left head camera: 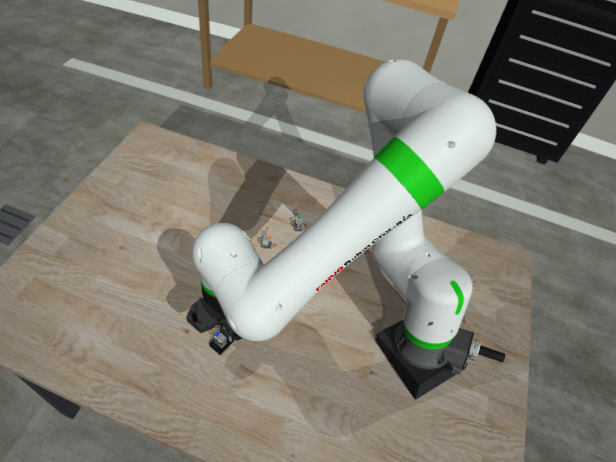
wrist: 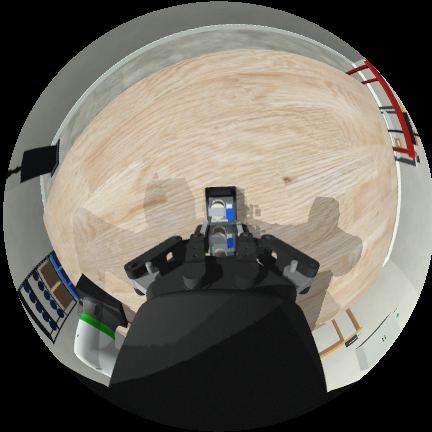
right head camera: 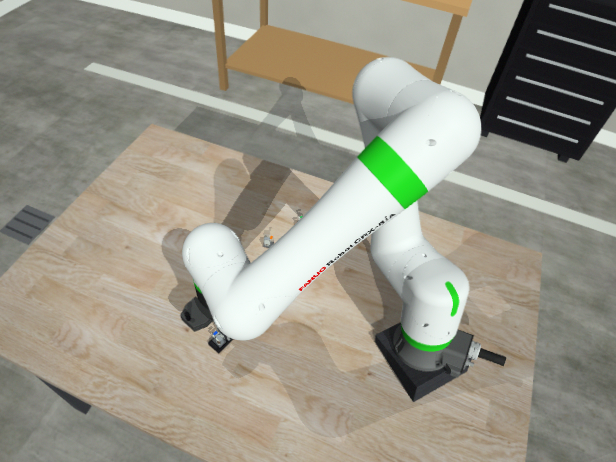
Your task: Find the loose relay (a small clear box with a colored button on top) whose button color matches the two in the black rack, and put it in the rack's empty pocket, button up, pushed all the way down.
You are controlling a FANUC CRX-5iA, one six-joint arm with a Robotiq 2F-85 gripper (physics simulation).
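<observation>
The black rack (left head camera: 219, 350) (right head camera: 218, 348) (wrist: 220, 191) is on the table at the lower left of both head views. A clear relay with a blue button (left head camera: 220, 340) (right head camera: 218, 339) (wrist: 217, 211) sits in its outer pocket. My gripper (wrist: 221, 227) is shut on another blue-button relay (wrist: 219, 240), upright with its button up, in line with the rack and right beside the seated one. Part of a further relay (wrist: 220, 253) shows behind it, mostly hidden by the gripper. How deep the held relay sits is hidden. The arm covers the fingertips in the head views.
Two loose relays lie farther back on the table, one with an orange button (left head camera: 266, 242) (right head camera: 268, 241) and one with a green button (left head camera: 298, 223) (right head camera: 300, 218). The forearm (left head camera: 345, 240) (right head camera: 330, 240) passes above and beside them. The arm's base (left head camera: 417, 382) stands at the right.
</observation>
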